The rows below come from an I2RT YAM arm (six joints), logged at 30 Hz.
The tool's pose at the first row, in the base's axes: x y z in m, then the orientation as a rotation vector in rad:
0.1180 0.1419 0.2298 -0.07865 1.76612 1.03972
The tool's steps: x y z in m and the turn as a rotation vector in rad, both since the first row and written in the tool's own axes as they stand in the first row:
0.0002 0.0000 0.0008 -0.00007 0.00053 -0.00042
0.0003 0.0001 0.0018 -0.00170 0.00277 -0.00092
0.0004 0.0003 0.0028 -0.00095 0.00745 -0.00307
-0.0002 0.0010 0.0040 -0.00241 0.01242 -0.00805
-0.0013 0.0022 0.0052 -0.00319 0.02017 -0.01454
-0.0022 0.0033 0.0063 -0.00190 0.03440 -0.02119
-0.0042 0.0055 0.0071 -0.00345 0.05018 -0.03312
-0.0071 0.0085 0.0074 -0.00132 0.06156 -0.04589
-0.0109 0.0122 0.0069 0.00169 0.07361 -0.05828
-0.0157 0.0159 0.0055 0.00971 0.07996 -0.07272
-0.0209 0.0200 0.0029 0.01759 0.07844 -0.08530
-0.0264 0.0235 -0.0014 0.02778 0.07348 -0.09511
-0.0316 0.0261 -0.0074 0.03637 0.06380 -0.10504
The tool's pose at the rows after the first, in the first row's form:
0.1185 0.1425 0.2296 -0.07934 1.76648 1.03955
0.1191 0.1433 0.2295 -0.08199 1.76757 1.04092
0.1197 0.1441 0.2294 -0.08590 1.77173 1.03929
0.1205 0.1451 0.2302 -0.09383 1.77443 1.03761
0.1213 0.1462 0.2317 -0.10415 1.77965 1.03456
0.1220 0.1473 0.2330 -0.11682 1.79168 1.03030
0.1224 0.1484 0.2358 -0.13677 1.80245 1.02484
0.1225 0.1493 0.2399 -0.15279 1.81087 1.01490
0.1220 0.1498 0.2452 -0.16830 1.82033 1.00445
0.1213 0.1492 0.2514 -0.17933 1.82668 0.98734
0.1198 0.1479 0.2582 -0.18449 1.82630 0.97089
0.1174 0.1450 0.2650 -0.18389 1.82462 0.95407
0.1141 0.1405 0.2712 -0.18181 1.81786 0.93816

